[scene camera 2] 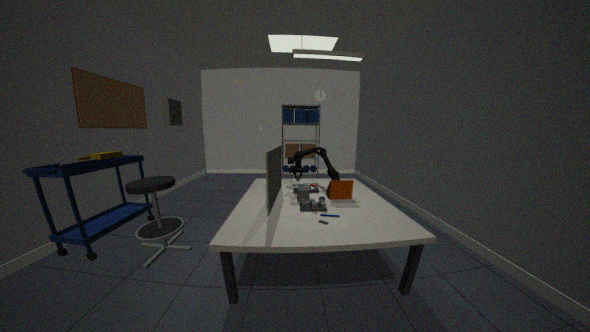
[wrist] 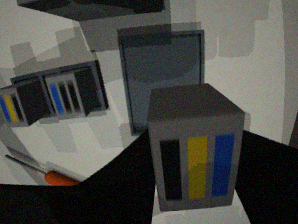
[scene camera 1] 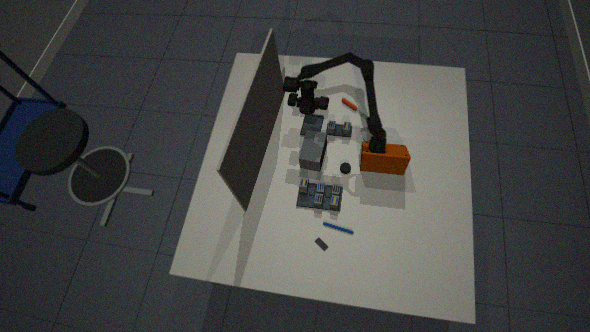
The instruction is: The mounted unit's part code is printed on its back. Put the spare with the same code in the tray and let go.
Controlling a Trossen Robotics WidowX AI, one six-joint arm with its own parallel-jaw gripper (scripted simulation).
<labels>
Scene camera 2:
tall dark panel
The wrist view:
my gripper
grey spare block: held by my gripper
dark flat tray
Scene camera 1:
mounted unit
tall dark panel
</labels>
